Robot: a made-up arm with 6 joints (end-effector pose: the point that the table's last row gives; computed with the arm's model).
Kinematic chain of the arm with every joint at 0, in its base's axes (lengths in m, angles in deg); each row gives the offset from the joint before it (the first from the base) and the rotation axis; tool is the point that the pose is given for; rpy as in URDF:
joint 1: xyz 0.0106 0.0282 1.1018 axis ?
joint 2: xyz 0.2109 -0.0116 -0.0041 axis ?
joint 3: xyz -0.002 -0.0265 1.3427 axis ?
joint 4: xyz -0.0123 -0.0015 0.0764 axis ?
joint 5: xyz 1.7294 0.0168 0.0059 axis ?
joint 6: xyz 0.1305 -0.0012 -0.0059 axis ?
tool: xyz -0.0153 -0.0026 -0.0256 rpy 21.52 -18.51 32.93
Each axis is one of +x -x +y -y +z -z.
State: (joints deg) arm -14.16 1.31 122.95 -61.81 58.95 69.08
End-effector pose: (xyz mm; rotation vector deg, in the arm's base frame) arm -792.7 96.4 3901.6 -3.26 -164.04 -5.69
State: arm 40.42 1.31 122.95 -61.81 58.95 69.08
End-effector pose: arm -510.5 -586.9 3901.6 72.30 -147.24 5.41
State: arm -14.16 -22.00 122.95 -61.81 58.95 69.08
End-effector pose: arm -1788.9 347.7 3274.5 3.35 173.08 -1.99
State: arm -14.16 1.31 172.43 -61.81 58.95 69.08
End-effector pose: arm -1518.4 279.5 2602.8 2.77 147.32 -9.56
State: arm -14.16 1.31 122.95 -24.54 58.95 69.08
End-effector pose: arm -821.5 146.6 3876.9 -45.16 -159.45 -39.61
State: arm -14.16 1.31 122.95 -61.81 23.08 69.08
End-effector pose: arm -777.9 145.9 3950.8 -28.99 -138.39 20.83
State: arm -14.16 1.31 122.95 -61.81 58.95 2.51
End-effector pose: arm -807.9 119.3 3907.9 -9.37 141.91 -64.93
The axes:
joint 1: +z
joint 2: +y
joint 3: -y
joint 4: -x
joint 5: -y
joint 6: -x

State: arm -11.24 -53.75 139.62 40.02 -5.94 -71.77
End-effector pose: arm -2588.9 520.3 1433.6 55.70 124.90 -73.71
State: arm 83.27 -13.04 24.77 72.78 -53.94 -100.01
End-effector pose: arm 276.0 1313.1 3505.8 82.25 -15.29 61.88
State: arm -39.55 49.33 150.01 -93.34 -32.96 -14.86
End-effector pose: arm 651.2 -446.1 3721.2 44.25 -57.19 105.58
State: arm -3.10 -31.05 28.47 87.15 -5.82 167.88
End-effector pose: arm 400.0 -18.1 3859.9 110.31 -82.67 79.26
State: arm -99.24 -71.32 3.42 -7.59 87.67 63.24
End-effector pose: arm 74.8 820.5 3252.7 153.24 62.99 59.11
